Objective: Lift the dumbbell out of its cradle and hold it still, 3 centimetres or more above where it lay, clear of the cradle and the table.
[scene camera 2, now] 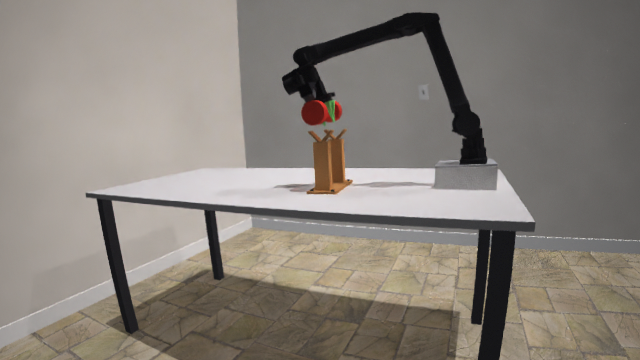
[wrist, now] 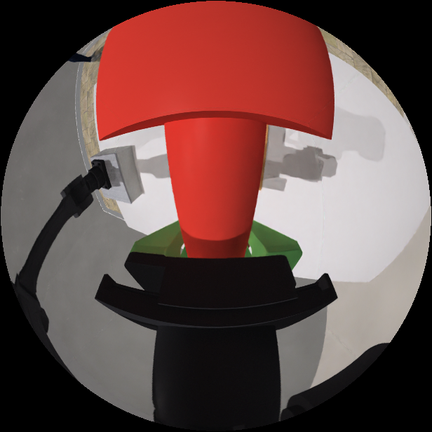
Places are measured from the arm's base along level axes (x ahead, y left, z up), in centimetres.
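Pixels of known places: gripper, fingertip midpoint: (scene camera 2: pixel 329 123); arm's base, origin of the base link: (scene camera 2: pixel 474 162).
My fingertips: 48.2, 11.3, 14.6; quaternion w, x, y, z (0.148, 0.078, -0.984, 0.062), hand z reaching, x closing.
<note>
For each thing: its top centre in the pictures, then the offset to it from my fingertips, as dx, dy, dz. Level surfaces: height alone.
- red dumbbell, middle of its top: (scene camera 2: pixel 322 98) +1.0, +2.5, +8.9
- orange cradle, middle of its top: (scene camera 2: pixel 328 129) -0.7, +2.2, -2.1
- white table, its level: dz -22.6
The red dumbbell (scene camera 2: pixel 314 112) (wrist: pixel 215 75) is in the air above the cradle, with a gap under it in the scene view. My gripper (scene camera 2: pixel 329 111) (wrist: pixel 215 214) has green fingers and is shut on the dumbbell's handle, one finger on each side. The near red head faces the scene camera; the other head shows partly behind the fingers. The orange cradle (scene camera 2: pixel 323 165) stands upright on the table, its V-shaped prongs below the dumbbell and apart from it. In the wrist view the cradle is mostly hidden behind the dumbbell.
The white table (scene camera 2: pixel 240 192) (wrist: pixel 370 210) bears the cradle and, at the right, the grey base block (scene camera 2: pixel 465 176) (wrist: pixel 131 172) of the black arm. The arm (scene camera 2: pixel 365 40) reaches over from the right. A grey wall stands behind and a beige wall at the left.
</note>
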